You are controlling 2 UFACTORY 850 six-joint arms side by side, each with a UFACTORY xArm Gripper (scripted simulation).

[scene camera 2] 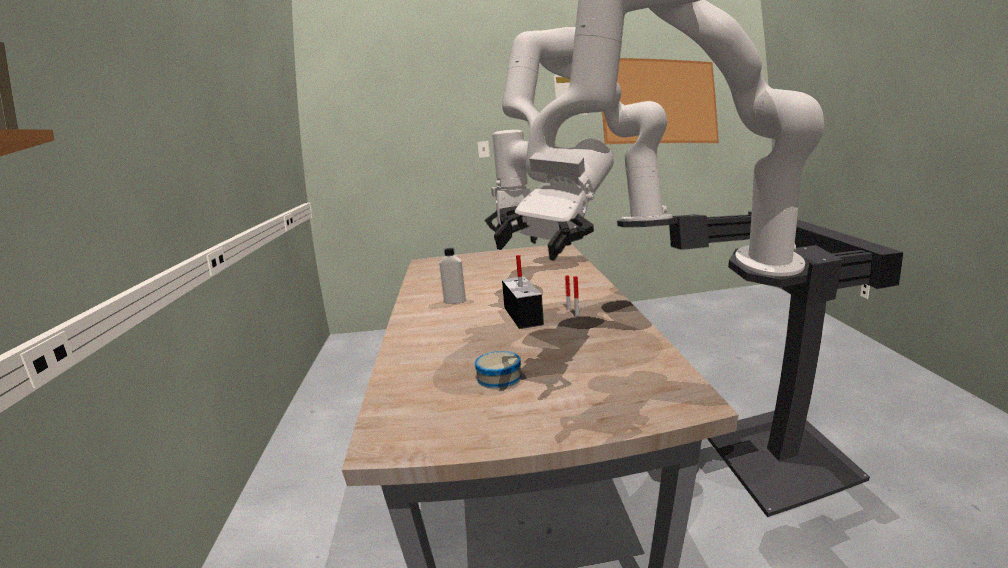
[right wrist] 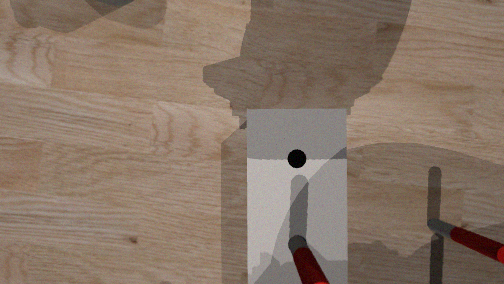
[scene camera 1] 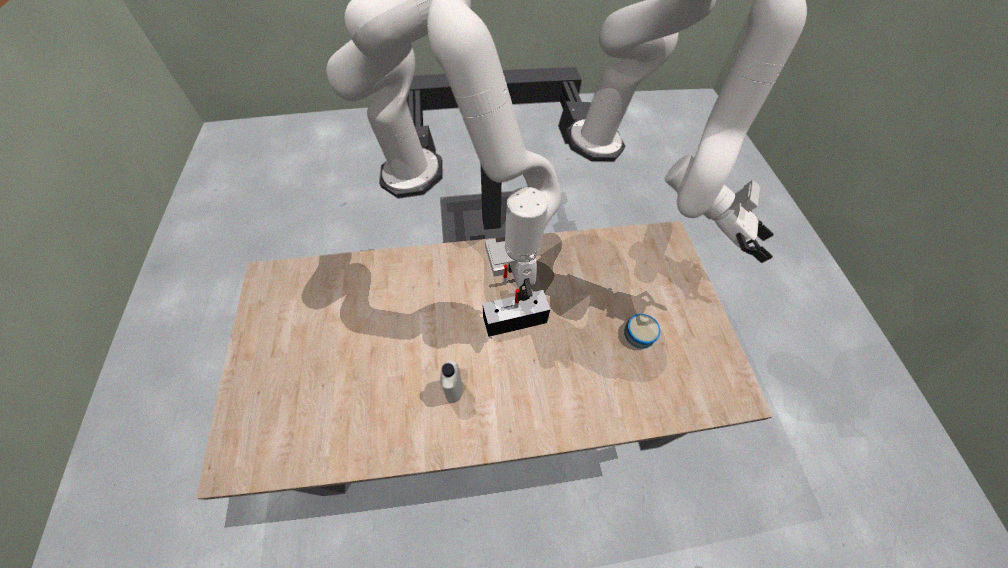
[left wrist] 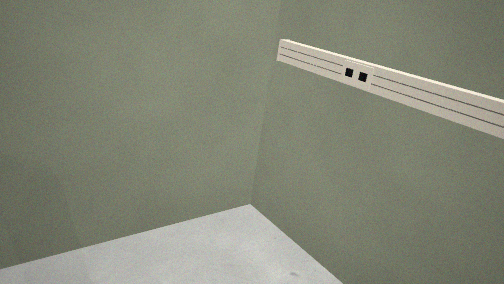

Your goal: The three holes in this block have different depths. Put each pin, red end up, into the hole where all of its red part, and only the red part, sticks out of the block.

Labels:
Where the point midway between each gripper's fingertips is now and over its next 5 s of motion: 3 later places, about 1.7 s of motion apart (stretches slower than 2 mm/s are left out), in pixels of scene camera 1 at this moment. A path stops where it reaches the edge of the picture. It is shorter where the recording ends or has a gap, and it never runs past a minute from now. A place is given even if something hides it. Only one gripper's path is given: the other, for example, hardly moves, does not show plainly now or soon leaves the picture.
My right gripper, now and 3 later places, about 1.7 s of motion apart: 518,284; 517,295; 518,289; 527,266

